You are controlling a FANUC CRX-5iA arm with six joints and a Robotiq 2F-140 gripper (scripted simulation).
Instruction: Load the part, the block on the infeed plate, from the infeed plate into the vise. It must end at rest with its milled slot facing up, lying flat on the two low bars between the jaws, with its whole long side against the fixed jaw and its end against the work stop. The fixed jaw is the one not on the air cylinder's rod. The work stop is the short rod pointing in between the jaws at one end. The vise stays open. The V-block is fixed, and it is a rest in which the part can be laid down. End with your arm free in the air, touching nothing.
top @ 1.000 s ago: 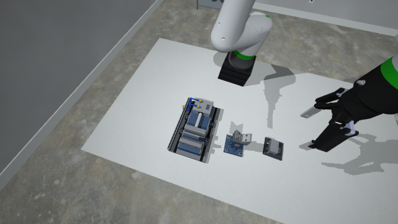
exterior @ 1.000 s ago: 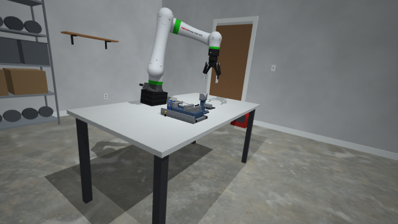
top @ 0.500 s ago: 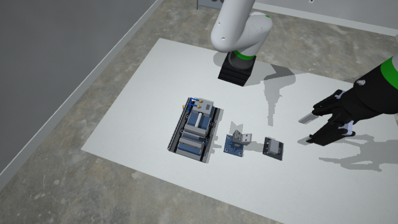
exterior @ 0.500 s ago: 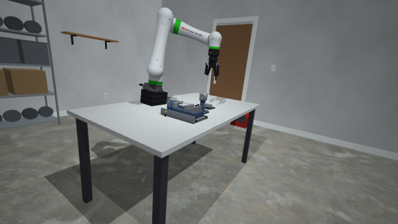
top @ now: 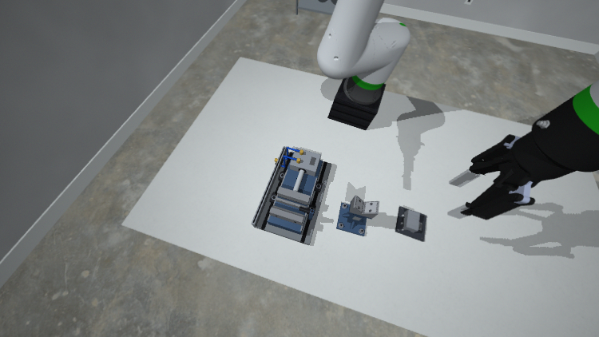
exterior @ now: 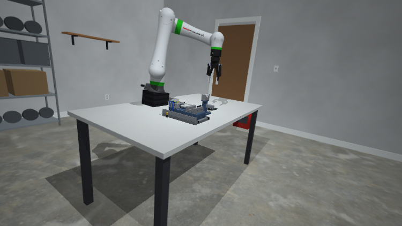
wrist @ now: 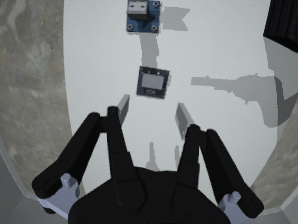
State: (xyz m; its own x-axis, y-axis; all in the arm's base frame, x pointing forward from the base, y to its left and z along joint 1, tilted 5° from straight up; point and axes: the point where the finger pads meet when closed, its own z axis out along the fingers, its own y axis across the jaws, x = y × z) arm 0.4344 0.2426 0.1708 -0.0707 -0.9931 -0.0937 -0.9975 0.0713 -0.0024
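My gripper is now 240 mm above the part. Round my hand: air cylinder rod (390 mm to the right, 180 mm below); air cylinder (390 mm to the right, 180 mm below, 80 mm behind); dark infeed plate (260 mm below, 10 mm to the left).
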